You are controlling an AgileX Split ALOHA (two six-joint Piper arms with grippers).
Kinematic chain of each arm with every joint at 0, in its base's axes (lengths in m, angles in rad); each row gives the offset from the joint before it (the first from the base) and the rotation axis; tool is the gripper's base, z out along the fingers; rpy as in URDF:
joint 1: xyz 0 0 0.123 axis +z
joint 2: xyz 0 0 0 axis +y
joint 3: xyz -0.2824 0 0.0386 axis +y
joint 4: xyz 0.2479 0 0.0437 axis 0.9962 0 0.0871
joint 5: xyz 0 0 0 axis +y
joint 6: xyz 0.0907 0 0.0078 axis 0.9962 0 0.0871
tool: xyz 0 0 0 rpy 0 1.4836 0
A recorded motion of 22 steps. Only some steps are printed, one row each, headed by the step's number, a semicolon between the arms.
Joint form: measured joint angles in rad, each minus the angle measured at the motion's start. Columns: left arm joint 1, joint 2, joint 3, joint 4, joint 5, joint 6; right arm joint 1, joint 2, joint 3, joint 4, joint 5, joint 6.
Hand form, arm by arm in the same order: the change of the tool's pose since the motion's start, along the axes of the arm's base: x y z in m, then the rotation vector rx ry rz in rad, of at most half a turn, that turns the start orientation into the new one. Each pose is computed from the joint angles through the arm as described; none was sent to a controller.
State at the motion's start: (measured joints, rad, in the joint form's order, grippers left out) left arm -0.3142 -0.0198 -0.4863 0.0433 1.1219 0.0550; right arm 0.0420 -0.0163 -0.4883 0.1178 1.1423 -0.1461
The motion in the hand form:
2: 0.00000 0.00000 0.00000 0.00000 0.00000 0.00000; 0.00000 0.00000 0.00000 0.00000 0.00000 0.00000
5: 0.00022 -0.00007 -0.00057 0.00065 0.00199 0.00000; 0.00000 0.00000 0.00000 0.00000 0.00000 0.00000
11: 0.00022 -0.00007 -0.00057 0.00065 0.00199 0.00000; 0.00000 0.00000 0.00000 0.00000 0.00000 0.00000
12: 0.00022 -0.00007 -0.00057 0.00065 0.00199 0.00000; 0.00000 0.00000 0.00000 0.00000 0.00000 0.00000
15: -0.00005 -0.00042 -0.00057 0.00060 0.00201 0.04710; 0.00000 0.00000 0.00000 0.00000 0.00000 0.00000
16: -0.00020 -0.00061 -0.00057 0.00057 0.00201 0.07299; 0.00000 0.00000 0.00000 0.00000 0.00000 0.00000
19: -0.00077 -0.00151 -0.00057 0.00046 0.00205 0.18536; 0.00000 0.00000 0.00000 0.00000 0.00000 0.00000
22: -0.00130 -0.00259 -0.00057 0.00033 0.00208 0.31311; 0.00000 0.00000 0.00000 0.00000 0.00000 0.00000
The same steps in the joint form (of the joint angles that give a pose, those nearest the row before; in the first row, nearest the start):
2: 0.0000 0.0000 0.0000 0.0000 0.0000 0.0000; 0.0000 0.0000 0.0000 0.0000 0.0000 0.0000
5: 0.0000 0.0000 0.0021 0.0000 0.0000 0.0000; 0.0000 0.0000 0.0000 0.0000 0.0000 0.0000
11: 0.0000 0.0000 0.0021 0.0000 0.0000 0.0000; 0.0000 0.0000 0.0000 0.0000 0.0000 0.0000
12: 0.0000 0.0000 0.0021 0.0000 0.0000 0.0000; 0.0000 0.0000 0.0000 0.0000 0.0000 0.0000
15: 0.0471 0.0000 0.0021 0.0000 0.0000 0.0000; 0.0000 0.0000 0.0000 0.0000 0.0000 0.0000
16: 0.0729 0.0000 0.0021 0.0000 0.0000 0.0000; 0.0000 0.0000 0.0000 0.0000 0.0000 0.0000
19: 0.1854 0.0000 0.0021 0.0000 0.0000 0.0000; 0.0000 0.0000 0.0000 0.0000 0.0000 0.0000
22: 0.3131 0.0000 0.0021 0.0000 0.0000 0.0000; 0.0000 0.0000 0.0000 0.0000 0.0000 0.0000

